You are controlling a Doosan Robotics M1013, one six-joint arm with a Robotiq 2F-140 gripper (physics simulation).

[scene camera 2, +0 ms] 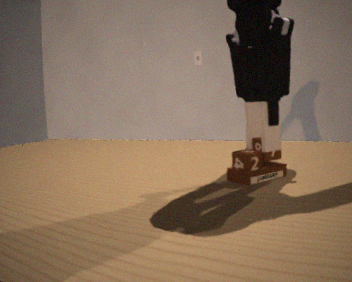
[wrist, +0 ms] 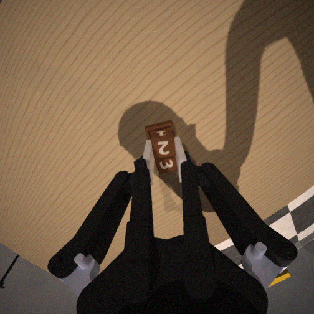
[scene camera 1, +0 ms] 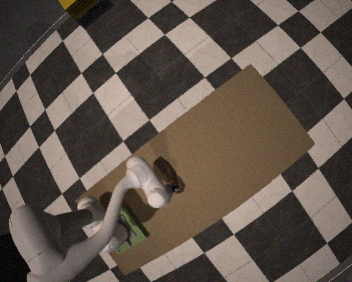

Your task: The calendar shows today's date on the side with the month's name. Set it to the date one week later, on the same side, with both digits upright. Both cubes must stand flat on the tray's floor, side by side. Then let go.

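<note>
The brown calendar tray (scene camera 2: 239,177) (wrist: 151,128) stands on the table with its month label (scene camera 2: 267,176) facing scene camera 2; the label is blurred but resembles JANUARY. One cube (scene camera 2: 248,161) (wrist: 166,165) sits at the tray's left end in scene camera 2, showing an upright 2 on the month side, a 4 on its left side and a 3 on top. My gripper (scene camera 2: 264,144) (wrist: 163,146) is shut on the other cube (scene camera 2: 257,145) (wrist: 162,148), over the tray's right part. This cube's top shows 2; its month-side 7 is partly hidden by a finger. Its bottom contact is hidden.
The wooden table (scene camera 1: 240,130) (scene camera 2: 90,180) (wrist: 65,90) lies under the calendar. In scene camera 1, the white arm (scene camera 1: 115,210) hangs over it and covers part of a green plate (scene camera 1: 137,229). Shadows of arm and gripper fall around the tray. A checkered floor (scene camera 1: 155,75) surrounds the table.
</note>
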